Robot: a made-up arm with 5 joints.
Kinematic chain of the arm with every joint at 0, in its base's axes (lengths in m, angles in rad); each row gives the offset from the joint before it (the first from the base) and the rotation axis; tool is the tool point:
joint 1: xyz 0 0 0.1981 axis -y
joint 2: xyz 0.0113 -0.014 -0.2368 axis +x
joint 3: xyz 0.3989 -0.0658 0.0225 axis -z
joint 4: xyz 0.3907 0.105 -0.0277 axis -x
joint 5: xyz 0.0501 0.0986 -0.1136 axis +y
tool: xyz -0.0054 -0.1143 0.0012
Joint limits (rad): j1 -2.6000..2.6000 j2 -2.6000..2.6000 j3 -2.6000..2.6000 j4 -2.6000..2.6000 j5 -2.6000..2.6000
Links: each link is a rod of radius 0.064 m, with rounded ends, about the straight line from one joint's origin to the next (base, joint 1, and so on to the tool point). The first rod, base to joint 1, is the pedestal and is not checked.
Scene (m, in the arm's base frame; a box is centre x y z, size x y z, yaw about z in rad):
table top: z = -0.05
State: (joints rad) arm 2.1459 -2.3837 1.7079 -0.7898 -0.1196
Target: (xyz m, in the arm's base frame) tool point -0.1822 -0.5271 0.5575
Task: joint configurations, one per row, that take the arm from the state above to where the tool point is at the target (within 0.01 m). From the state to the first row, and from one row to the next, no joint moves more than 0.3 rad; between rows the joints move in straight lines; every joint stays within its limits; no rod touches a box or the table.
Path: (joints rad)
1: 2.1529 -2.1164 1.7451 -0.7825 -0.1239
2: 2.1599 -1.8491 1.7823 -0.7751 -0.1282
3: 2.1669 -1.5818 1.8195 -0.7678 -0.1325
4: 2.1739 -1.3146 1.8566 -0.7605 -0.1368
5: 2.1809 -1.0473 1.8938 -0.7532 -0.1411
6: 2.1878 -0.7800 1.9310 -0.7458 -0.1454
7: 2.1948 -0.5127 1.9682 -0.7385 -0.1497

